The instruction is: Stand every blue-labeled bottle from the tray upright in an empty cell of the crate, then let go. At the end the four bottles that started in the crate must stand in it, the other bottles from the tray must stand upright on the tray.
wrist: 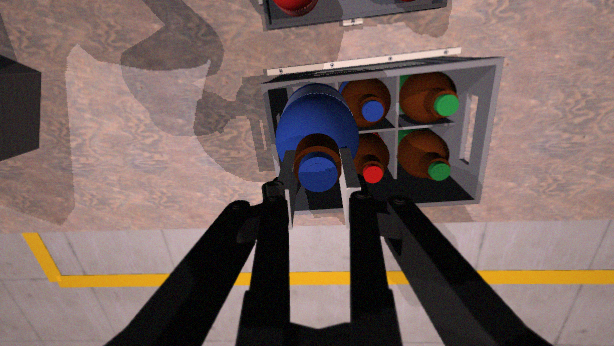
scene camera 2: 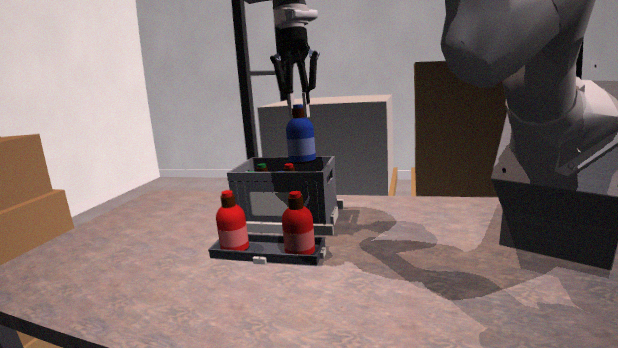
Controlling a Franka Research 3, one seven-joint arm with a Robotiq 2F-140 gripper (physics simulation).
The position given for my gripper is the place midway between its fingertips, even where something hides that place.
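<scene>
You can see my gripper at [scene camera 2: 299, 117], and it shows at [wrist: 317, 165] too. There's a blue-labeled bottle at [scene camera 2: 300, 133] and again at [wrist: 316, 121], and a grey crate at [scene camera 2: 263, 196] that the wrist view also shows, at [wrist: 478, 76]. Then I see a tray [scene camera 2: 272, 247], a red bottle [scene camera 2: 230, 218] and another red bottle [scene camera 2: 297, 222], plus a pale strip [wrist: 454, 50].
</scene>
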